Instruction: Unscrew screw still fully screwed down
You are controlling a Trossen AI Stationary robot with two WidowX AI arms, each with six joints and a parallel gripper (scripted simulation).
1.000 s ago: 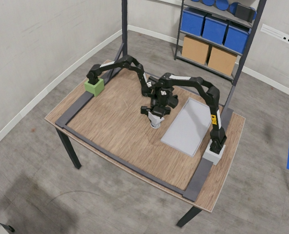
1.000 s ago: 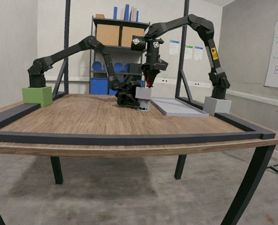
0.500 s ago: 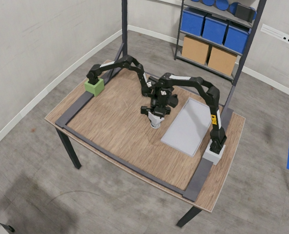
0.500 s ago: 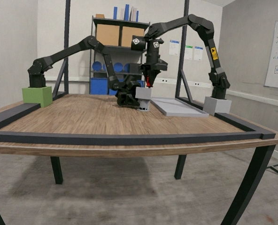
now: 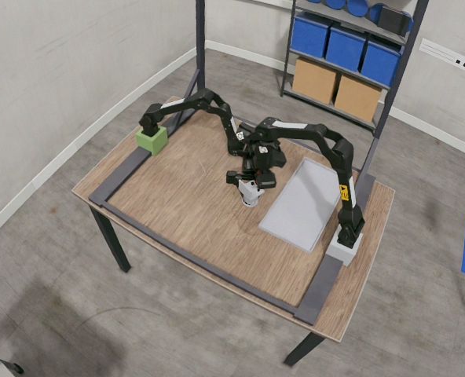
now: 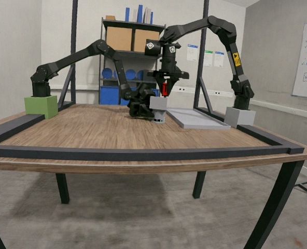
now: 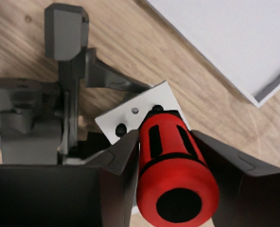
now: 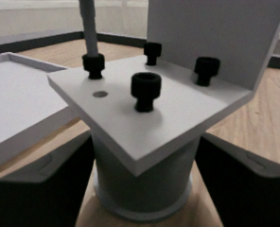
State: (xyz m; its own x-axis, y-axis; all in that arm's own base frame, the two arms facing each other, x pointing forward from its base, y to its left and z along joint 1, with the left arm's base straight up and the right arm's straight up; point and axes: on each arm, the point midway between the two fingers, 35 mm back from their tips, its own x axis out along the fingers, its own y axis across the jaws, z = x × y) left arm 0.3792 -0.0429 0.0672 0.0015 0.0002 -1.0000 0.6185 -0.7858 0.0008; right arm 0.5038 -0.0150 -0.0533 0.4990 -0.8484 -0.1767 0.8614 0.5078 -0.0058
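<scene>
Now: left hand 3 cm above the red screwdriver. Also, from my left hand: grey joint module 1 cm ahead, 2 cm to the right, 12 cm below; grey bracket 1 cm ahead, 2 cm to the right, 8 cm below; shallow grey tray 12 cm behind, 17 cm to the left, 15 cm below.
My right gripper is now 20 mm to the right of the grey joint module and 20 mm short of it. From my right hand the other things lie so: grey bracket 40 mm above, 20 mm to the left, 20 mm ahead; then red screwdriver 90 mm above, 40 mm to the left, 10 mm ahead; then shallow grey tray 210 mm to the left, 100 mm behind, 30 mm below.
</scene>
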